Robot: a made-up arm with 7 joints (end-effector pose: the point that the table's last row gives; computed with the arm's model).
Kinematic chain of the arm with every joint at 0, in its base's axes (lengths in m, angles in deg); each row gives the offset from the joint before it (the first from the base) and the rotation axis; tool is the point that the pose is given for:
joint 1: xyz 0 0 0.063 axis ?
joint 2: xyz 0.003 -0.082 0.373 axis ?
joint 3: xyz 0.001 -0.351 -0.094 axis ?
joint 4: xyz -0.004 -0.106 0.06 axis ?
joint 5: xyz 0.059 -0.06 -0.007 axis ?
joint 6: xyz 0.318 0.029 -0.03 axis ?
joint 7: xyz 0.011 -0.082 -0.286 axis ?
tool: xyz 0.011 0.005 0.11
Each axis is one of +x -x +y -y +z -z.
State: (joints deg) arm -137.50 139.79 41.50 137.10 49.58 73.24 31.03
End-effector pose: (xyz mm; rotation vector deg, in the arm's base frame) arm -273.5 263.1 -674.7 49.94 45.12 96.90
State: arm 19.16 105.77 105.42 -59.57 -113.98 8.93 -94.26
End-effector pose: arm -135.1 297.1 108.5 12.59 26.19 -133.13
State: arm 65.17 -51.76 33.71 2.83 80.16 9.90 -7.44
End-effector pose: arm 215.9 -239.4 135.7 75.18 -100.90 114.19
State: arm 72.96 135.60 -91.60 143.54 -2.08 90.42 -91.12
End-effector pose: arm 297.3 -526.9 93.2 54.89 -63.61 81.76
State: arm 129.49 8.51 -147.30 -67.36 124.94 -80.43 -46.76
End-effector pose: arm -312.7 41.7 -318.9 20.39 30.23 24.93
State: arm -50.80 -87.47 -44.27 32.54 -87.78 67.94 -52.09
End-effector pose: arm 839.8 436.2 394.7 6.77 -56.61 108.12
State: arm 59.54 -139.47 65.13 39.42 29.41 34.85 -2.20
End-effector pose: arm -15.1 -1.8 730.2 -80.00 50.08 -113.46
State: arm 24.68 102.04 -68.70 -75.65 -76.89 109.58 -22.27
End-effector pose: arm -655.4 -93.5 817.2 37.03 96.42 -82.59
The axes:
joint 1: +x
joint 2: -z
joint 3: +x
joint 4: -y
joint 5: +z
joint 6: +z
joint 7: +y

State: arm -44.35 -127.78 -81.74 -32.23 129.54 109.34 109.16
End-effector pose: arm 629.2 67.6 360.1 -17.89 27.78 -2.77
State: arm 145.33 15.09 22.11 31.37 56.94 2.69 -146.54
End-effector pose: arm 338.3 288.7 -306.2 -5.75 58.10 133.47
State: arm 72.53 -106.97 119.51 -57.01 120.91 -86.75 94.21
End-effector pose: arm 351.9 -491.4 -66.6 62.99 30.37 -103.70
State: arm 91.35 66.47 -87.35 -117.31 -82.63 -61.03 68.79
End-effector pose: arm -254.7 -775.1 132.3 129.57 -45.20 81.17
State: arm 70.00 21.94 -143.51 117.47 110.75 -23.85 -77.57
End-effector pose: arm 144.6 -252.6 -290.6 -4.78 36.32 -162.50
